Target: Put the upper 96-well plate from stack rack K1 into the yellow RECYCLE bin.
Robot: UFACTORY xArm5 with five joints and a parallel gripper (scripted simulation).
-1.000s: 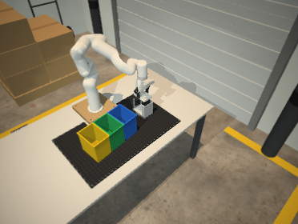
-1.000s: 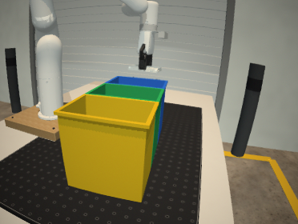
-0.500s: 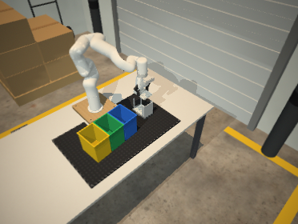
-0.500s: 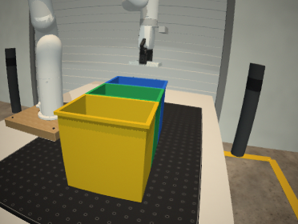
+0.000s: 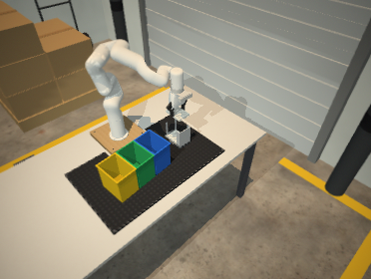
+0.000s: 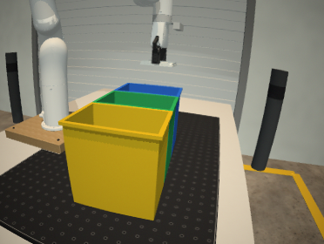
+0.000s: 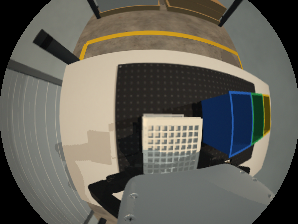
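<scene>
Right now the yellow bin is 50 cm to the right of my hand, 16 cm below it and 8 cm ahead of it. Round my hand: green bin: 37 cm to the right, 16 cm below, 7 cm ahead; then blue bin: 24 cm to the right, 16 cm below, 5 cm ahead; then 96-well plate: 1 cm below.
</scene>
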